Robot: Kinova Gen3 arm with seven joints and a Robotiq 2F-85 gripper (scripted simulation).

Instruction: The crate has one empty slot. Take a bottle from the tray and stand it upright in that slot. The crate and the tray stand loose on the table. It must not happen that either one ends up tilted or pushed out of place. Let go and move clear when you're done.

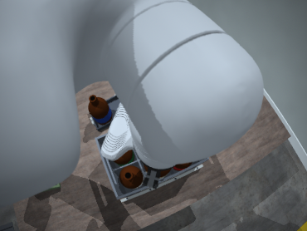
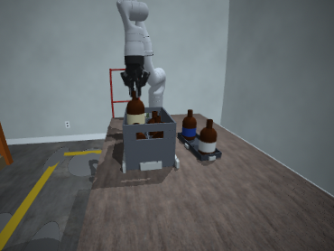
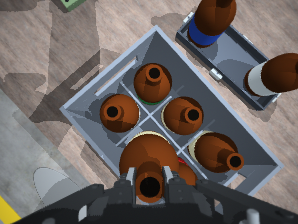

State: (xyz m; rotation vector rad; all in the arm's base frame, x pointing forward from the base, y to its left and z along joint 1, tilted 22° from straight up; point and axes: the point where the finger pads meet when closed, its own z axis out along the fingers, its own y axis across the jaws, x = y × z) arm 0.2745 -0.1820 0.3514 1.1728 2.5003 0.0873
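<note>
Now: hand 70 mm above the cream-label bottle. The rest, counted from my hand: grey crate 180 mm below, 40 mm to the left, 10 mm ahead; then blue-label bottle 290 mm to the left, 180 mm below, 50 mm behind; then white-label bottle 280 mm to the left, 180 mm below, 130 mm ahead.
</note>
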